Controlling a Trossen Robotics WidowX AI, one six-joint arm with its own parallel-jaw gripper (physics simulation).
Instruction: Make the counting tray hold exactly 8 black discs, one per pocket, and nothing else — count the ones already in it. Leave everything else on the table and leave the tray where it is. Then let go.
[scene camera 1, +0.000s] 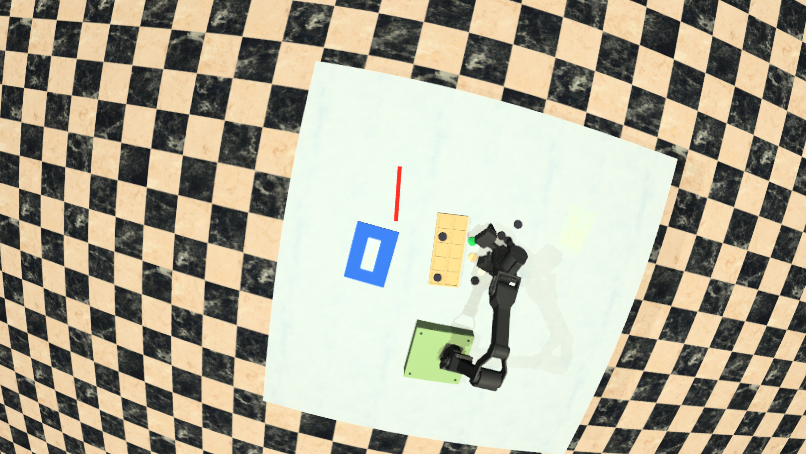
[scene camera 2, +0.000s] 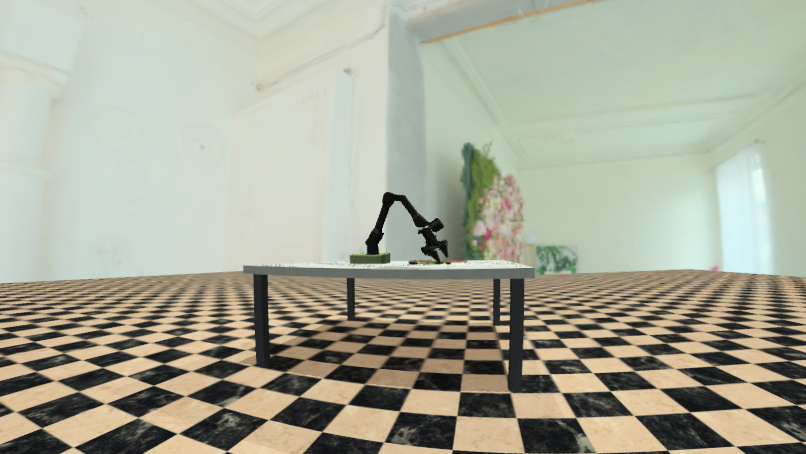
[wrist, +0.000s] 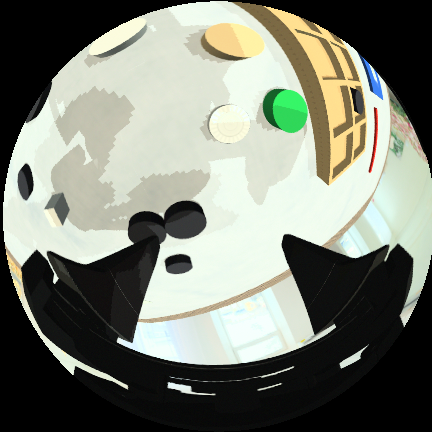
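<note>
The tan counting tray (scene camera 1: 452, 265) (wrist: 312, 100) stands left of the gripper in scene camera 1. Two black discs (scene camera 1: 442, 236) (scene camera 1: 437, 277) sit in separate pockets of its left row; one (wrist: 358, 101) shows in the wrist view. My gripper (scene camera 1: 482, 248) (scene camera 2: 442, 258) (wrist: 221, 241) is open and empty, low over the table right of the tray. In the wrist view, black discs (wrist: 185, 220) (wrist: 146, 227) (wrist: 178, 264) lie close together by the left finger, which partly hides one. Two more black discs (wrist: 25, 181) (wrist: 37, 102) lie at the left edge.
A green disc (scene camera 1: 472, 241) (wrist: 289, 111) and a tan disc (scene camera 1: 472, 257) (wrist: 234, 41) lie beside the tray. Two cream discs (wrist: 229, 123) (wrist: 118, 37) and a grey block (wrist: 57, 209) lie nearby. A blue frame (scene camera 1: 353, 253) and red bar (scene camera 1: 398, 193) lie left of the tray.
</note>
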